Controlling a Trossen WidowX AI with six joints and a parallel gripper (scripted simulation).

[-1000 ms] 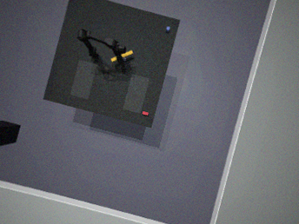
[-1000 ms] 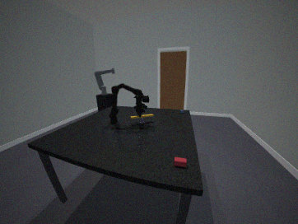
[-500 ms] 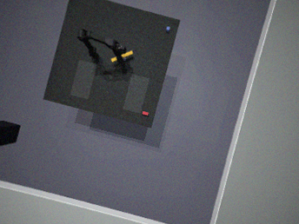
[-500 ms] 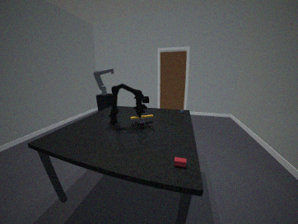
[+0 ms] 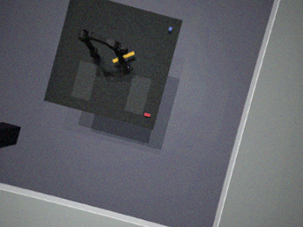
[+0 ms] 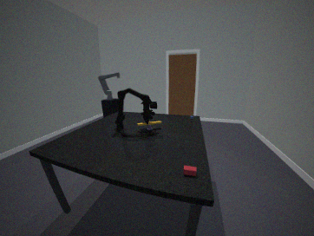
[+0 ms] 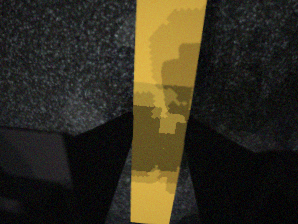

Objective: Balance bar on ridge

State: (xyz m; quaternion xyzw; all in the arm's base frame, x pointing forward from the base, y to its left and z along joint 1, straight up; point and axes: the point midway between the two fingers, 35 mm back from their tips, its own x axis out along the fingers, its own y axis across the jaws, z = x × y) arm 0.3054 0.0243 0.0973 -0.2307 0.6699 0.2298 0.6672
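Now: the yellow bar 20 mm ahead of my gripper tip and 20 mm to the left of it. The rest, counted from my gripper tip: red block (430 mm ahead, 520 mm to the right, 50 mm below); then blue object (430 mm ahead, 480 mm to the left, 50 mm below).
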